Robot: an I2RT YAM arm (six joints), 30 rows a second.
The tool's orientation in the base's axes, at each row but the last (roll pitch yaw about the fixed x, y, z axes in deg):
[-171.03 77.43 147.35]
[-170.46 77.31 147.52]
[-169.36 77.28 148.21]
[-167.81 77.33 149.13]
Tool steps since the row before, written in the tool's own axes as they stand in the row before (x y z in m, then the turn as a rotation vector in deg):
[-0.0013 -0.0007 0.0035 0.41 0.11 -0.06]
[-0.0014 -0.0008 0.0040 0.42 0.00 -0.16]
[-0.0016 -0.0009 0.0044 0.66 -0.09 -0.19]
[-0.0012 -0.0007 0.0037 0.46 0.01 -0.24]
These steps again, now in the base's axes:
[0.0023 -0.0030 0.0005 -0.05 0.17 -0.39]
[0.0026 -0.0034 0.0005 -0.19 0.15 -0.38]
[0.0029 -0.0038 0.0006 -0.32 0.14 -0.60]
[0.0024 -0.0031 0.0004 -0.25 0.22 -0.40]

